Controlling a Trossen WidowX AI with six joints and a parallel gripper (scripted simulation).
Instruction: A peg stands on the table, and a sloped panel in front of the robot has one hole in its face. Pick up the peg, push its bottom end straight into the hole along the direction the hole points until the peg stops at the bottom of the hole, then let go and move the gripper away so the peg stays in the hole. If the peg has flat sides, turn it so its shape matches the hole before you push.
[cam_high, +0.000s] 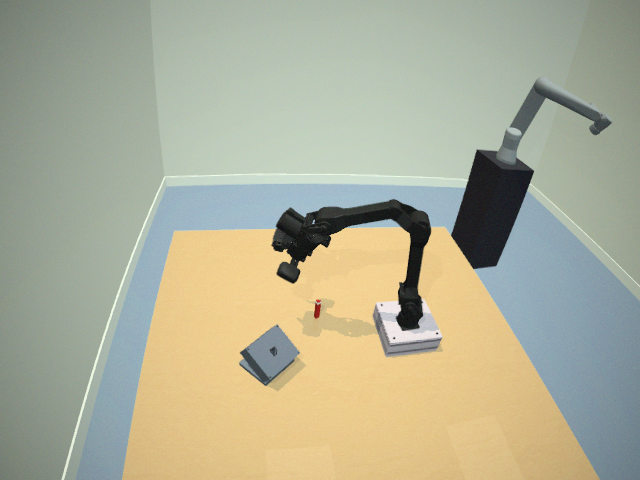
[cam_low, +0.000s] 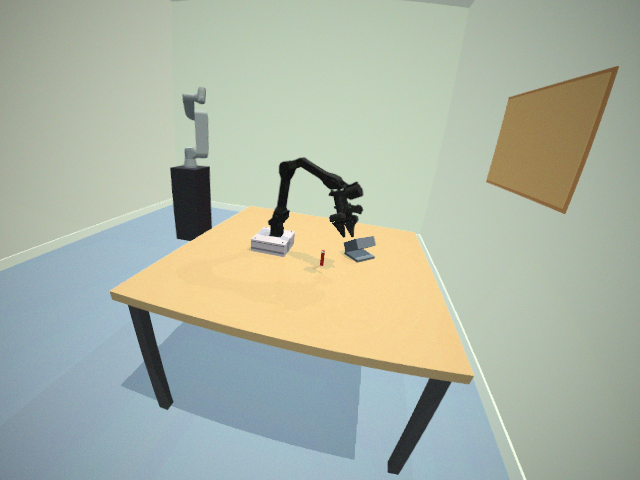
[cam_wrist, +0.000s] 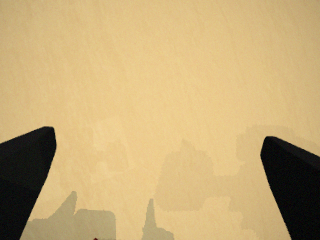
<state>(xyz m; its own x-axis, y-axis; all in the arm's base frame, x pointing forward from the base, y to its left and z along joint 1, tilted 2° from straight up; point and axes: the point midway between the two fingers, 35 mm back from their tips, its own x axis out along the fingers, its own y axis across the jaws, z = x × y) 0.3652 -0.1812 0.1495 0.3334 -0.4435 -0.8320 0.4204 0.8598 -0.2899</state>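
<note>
Now: gripper tip 110 mm past the red peg, 60 mm to the right of it and 130 mm above it. From my gripper tip the other things lie so: grey sloped panel (70 mm ahead, 250 mm to the left, 120 mm below).
</note>
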